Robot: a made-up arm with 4 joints.
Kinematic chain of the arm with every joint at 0, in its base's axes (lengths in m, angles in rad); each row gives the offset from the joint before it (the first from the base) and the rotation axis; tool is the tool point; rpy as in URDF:
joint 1: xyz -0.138 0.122 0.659 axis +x
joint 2: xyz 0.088 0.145 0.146 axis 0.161 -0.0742 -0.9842
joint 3: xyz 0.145 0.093 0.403 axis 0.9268 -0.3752 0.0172
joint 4: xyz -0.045 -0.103 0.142 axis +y
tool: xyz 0.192 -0.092 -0.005 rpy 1.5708 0 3.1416
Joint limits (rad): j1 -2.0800..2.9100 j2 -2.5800..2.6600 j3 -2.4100..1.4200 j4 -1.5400..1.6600
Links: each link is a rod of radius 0.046 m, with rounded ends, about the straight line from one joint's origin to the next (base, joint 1, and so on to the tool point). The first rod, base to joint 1, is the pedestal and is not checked.
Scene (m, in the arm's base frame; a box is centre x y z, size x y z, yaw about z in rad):
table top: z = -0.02
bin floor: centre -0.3 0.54 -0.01 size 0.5 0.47 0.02 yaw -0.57
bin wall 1: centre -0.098 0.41 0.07 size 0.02 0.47 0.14 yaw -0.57
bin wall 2: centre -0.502 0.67 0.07 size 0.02 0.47 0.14 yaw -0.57
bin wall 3: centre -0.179 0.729 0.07 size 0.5 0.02 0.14 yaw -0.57
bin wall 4: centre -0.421 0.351 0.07 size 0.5 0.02 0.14 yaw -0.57
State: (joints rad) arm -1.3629 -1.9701 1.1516 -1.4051
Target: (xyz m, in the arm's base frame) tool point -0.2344 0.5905 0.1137
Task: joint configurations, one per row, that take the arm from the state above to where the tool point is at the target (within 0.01 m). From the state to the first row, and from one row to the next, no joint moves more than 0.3 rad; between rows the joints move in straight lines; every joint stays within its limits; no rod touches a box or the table.
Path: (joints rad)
1: -1.3461 -2.0884 1.2187 -1.1664
2: -1.3294 -2.2068 1.2858 -0.9277
3: -1.3126 -2.3251 1.3529 -0.6890
4: -1.2959 -2.4434 1.4200 -0.4504
5: -1.4407 -2.5117 1.1445 -0.4423
6: -1.5854 -2.5800 0.8690 -0.4342

